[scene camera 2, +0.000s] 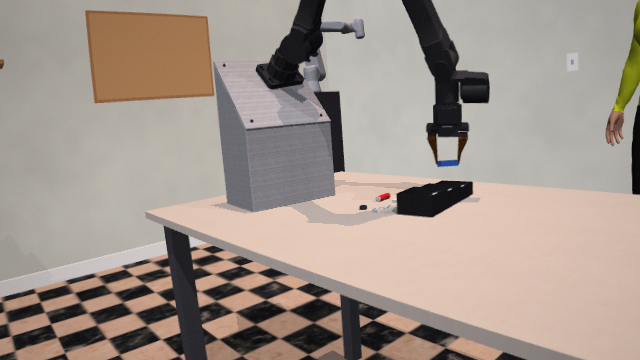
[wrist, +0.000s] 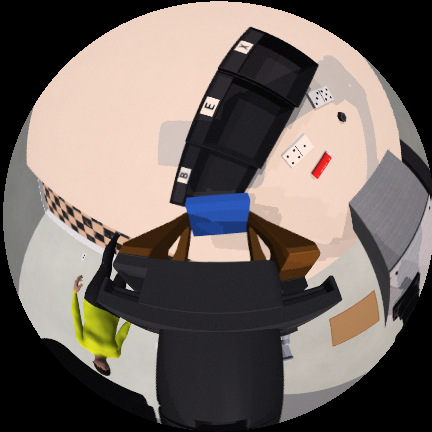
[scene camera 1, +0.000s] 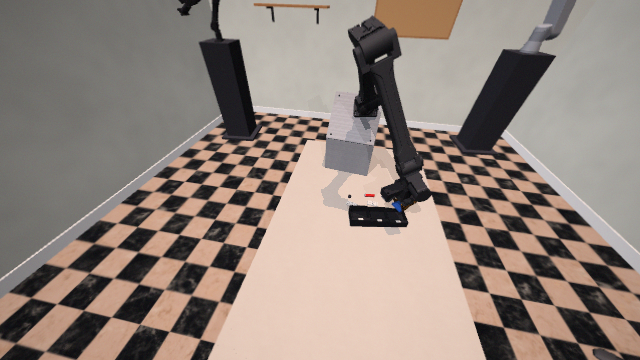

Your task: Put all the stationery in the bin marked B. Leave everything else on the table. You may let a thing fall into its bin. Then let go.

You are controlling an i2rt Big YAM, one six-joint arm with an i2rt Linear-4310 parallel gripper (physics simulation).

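Places are measured from the arm's base along level axes (x ahead, y left, z up), in millimetres.
Where they show: gripper, fingertip midpoint: point(scene camera 2: 447, 163) point(wrist: 218, 216) point(scene camera 1: 399, 206); arm's base, origin of the base link: point(scene camera 2: 279, 76) point(scene camera 1: 365, 108).
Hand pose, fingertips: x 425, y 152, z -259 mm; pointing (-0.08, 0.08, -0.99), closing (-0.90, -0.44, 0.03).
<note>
Each offset is from my fingertips to the centre of the thing. "spot": to the spot under its first point.
My gripper point(scene camera 1: 398, 206) point(scene camera 2: 448, 163) point(wrist: 218, 216) is shut on a blue block @[dx +1, dy -2, dz +2 mm] point(scene camera 1: 397, 206) point(scene camera 2: 447, 163) point(wrist: 218, 214), held level between the brown fingertips. It hangs well above the black row of bins, near the bin marked B @[spot: dx +39, dy +28, dz -54 mm] point(wrist: 178, 193). In the wrist view the block covers part of that bin's near end. Bin B is the end bin, next to bin E point(wrist: 194, 131); the visible part of its inside looks dark and empty. A small red cylinder @[dx -131, dy -104, dz -75 mm] point(scene camera 1: 369, 195) point(scene camera 2: 383, 197) point(wrist: 321, 165) with a pale end lies on the table beside the bins.
Bin X @[spot: dx +55, dy -135, dz -40 mm] point(wrist: 227, 62) is at the other end of the row. Two white dominoes @[dx -79, dy -93, dz -79 mm] point(wrist: 297, 150) @[dx -64, dy -196, dz -79 mm] point(wrist: 320, 97) and a small black round piece @[dx -117, dy -205, dz -78 mm] point(scene camera 1: 349, 196) point(scene camera 2: 363, 207) point(wrist: 341, 117) lie beside the bins, on the side toward the grey arm pedestal point(scene camera 1: 348, 154) point(scene camera 2: 292, 167) point(wrist: 395, 200).
</note>
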